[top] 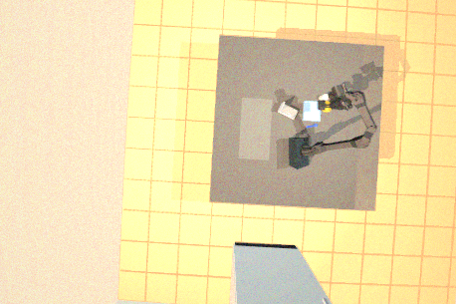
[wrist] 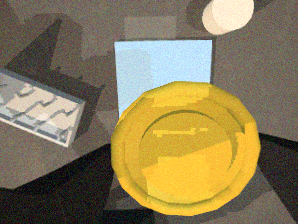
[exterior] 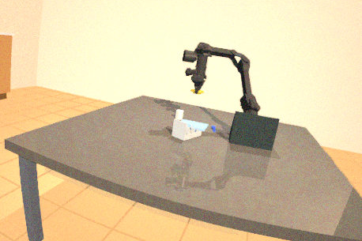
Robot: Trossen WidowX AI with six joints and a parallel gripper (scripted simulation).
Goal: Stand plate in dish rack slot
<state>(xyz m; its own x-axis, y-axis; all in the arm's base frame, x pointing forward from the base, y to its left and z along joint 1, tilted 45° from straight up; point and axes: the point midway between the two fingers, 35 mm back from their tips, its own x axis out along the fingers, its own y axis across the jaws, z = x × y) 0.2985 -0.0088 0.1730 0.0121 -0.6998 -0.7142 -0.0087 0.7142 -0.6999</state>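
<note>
My gripper tip is now 20 cm to the right of the white dish rack, 16 cm above it and 1 cm past it. The rest, counted from my gripper tip: white cup: 15 cm below, 9 cm ahead, 7 cm to the right; light blue mat: 18 cm below, 1 cm to the left, 1 cm behind; yellow plate: 1 cm above.
</note>
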